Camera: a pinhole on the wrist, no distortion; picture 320 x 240 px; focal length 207.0 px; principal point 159.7 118.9 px. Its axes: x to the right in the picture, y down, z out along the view. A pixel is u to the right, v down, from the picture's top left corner.
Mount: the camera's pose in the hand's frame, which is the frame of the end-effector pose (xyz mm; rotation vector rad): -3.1 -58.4 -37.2 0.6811 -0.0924 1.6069
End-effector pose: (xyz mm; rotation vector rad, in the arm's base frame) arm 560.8 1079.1 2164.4 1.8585 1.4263 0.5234
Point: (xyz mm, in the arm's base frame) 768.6 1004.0 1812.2
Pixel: 240 183
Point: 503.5 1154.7 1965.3
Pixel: 76 101
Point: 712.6 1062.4 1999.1
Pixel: 309 148
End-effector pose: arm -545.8 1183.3 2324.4 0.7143 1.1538 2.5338
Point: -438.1 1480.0 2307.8
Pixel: 157 176
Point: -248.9 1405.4 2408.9
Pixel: outside the picture
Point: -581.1 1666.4 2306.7
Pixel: 121 88
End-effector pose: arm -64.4 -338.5 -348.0 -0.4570 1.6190 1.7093
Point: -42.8 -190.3 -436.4
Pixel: 243 91
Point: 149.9 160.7 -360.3
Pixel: 244 203
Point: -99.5 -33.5 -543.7
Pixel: 223 47
